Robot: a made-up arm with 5 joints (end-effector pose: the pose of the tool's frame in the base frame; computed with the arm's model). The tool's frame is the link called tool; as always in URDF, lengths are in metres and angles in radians. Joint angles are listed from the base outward.
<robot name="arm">
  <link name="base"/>
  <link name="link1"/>
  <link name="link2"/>
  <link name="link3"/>
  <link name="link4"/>
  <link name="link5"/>
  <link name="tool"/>
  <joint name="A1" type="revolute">
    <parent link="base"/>
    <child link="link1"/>
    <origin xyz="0 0 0.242"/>
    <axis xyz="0 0 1"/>
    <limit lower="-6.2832" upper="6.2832"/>
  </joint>
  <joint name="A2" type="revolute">
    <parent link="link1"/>
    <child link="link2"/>
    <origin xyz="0 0 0" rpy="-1.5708 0 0"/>
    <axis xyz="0 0 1"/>
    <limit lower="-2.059" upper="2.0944"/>
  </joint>
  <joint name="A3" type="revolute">
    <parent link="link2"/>
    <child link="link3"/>
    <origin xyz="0.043 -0.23 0"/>
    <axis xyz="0 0 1"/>
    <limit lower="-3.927" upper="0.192"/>
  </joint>
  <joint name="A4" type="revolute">
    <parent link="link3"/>
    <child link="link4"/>
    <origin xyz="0.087 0.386 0"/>
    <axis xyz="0 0 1"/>
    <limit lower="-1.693" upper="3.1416"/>
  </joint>
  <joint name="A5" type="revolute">
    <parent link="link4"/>
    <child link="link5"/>
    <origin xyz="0.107 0.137 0" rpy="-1.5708 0 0"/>
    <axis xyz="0 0 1"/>
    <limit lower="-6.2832" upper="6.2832"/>
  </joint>
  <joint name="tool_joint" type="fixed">
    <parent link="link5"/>
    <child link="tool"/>
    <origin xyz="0 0 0"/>
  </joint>
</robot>
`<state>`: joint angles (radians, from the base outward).
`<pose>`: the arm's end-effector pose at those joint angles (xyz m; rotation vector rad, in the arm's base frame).
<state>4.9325 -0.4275 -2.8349 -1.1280 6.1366</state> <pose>-0.0771 0.3444 0.7837 -1.1394 0.7830 1.4056</pose>
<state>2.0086 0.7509 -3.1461 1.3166 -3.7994</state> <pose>-0.2365 0.5053 0.7528 -2.1089 0.5107 0.8119</pose>
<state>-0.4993 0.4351 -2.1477 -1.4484 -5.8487</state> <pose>0.3478 -0.1897 0.7080 -0.0267 0.0134 3.0766</pose>
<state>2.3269 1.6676 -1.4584 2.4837 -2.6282</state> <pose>-0.0507 0.0537 -0.1417 0.5044 -0.3947 2.7749</pose>
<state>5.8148 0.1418 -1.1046 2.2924 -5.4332</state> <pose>0.2981 -0.1508 0.1779 1.8211 -1.4110 -1.7730</pose>
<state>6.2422 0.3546 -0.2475 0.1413 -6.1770</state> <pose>0.2353 -0.0096 -0.1094 3.1010 -0.2286 -0.3880</pose>
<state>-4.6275 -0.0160 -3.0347 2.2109 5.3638</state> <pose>-0.0137 0.1606 0.8532 -0.7346 -2.5235 -1.0948</pose>
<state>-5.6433 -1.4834 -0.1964 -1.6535 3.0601</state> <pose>0.0142 0.0106 0.5475 0.0685 -0.1817 0.5567</pose>
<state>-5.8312 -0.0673 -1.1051 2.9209 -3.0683</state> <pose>0.2368 0.1150 0.3237 0.2648 -1.3818 0.4367</pose>
